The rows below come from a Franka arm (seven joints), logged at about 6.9 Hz.
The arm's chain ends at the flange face. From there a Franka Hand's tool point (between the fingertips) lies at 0.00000 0.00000 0.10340 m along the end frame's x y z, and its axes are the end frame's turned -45 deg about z.
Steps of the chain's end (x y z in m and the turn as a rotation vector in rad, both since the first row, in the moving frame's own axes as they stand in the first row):
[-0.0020 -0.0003 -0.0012 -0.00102 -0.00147 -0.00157]
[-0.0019 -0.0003 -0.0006 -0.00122 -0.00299 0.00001]
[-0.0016 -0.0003 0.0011 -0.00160 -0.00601 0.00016]
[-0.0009 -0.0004 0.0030 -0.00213 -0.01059 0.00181]
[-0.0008 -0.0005 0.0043 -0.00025 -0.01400 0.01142]
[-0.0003 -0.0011 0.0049 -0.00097 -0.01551 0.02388]
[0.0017 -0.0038 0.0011 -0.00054 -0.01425 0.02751]
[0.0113 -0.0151 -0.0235 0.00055 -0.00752 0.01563]
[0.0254 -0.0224 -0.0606 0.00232 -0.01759 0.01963]
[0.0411 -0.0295 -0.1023 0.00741 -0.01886 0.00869]
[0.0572 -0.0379 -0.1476 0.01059 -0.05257 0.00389]
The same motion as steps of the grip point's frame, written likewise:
[-0.0014 -0.0017 -0.0012 0.00032 -0.00176 -0.00157]
[-0.0014 -0.0017 -0.0006 0.00125 -0.00298 0.00001]
[-0.0015 -0.0017 0.0011 0.00312 -0.00538 0.00016]
[-0.0013 -0.0015 0.0030 0.00598 -0.00899 0.00181]
[-0.0012 -0.0019 0.0043 0.00972 -0.01008 0.01142]
[-0.0006 -0.0021 0.0049 0.01028 -0.01165 0.02388]
[0.0028 -0.0025 0.0011 0.00969 -0.01046 0.02751]
[0.0182 -0.0033 -0.0235 0.00571 -0.00493 0.01563]
[0.0327 0.0007 -0.0606 0.01408 -0.01080 0.01963]
[0.0491 0.0063 -0.1023 0.01858 -0.00810 0.00869]
[0.0642 0.0090 -0.1477 0.04466 -0.02968 0.00389]

